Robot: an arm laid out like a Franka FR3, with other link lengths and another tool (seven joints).
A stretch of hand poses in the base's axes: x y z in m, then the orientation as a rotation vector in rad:
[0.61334, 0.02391, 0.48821, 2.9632, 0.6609, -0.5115]
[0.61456, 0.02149, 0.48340, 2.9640, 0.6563, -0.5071]
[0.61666, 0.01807, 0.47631, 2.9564, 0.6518, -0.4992]
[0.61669, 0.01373, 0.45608, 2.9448, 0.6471, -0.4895]
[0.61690, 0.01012, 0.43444, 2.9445, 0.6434, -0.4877]
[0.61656, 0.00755, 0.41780, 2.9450, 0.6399, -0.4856]
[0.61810, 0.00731, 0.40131, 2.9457, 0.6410, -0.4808]
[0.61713, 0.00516, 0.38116, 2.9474, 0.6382, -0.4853]
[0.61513, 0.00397, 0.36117, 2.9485, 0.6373, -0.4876]
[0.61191, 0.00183, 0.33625, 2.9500, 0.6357, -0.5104]
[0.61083, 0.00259, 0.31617, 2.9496, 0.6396, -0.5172]
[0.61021, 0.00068, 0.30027, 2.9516, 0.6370, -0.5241]
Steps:
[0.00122, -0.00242, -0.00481, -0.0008, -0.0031, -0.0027]
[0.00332, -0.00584, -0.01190, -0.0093, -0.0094, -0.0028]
[0.00335, -0.01018, -0.03213, -0.0217, -0.0172, -0.0017]
[0.00356, -0.01379, -0.05377, -0.0231, -0.0187, -0.0037]
[0.00322, -0.01636, -0.07041, -0.0237, -0.0203, -0.0059]
[0.00476, -0.01660, -0.08690, -0.0228, -0.0233, -0.0052]
[0.00379, -0.01875, -0.10705, -0.0220, -0.0203, -0.0076]
[0.00179, -0.01994, -0.12704, -0.0212, -0.0188, -0.0085]
[-0.00143, -0.02208, -0.15196, -0.0200, -0.0036, -0.0110]
[-0.00251, -0.02132, -0.17204, -0.0191, 0.0011, -0.0089]
[-0.00313, -0.02323, -0.18794, -0.0179, 0.0057, -0.0113]

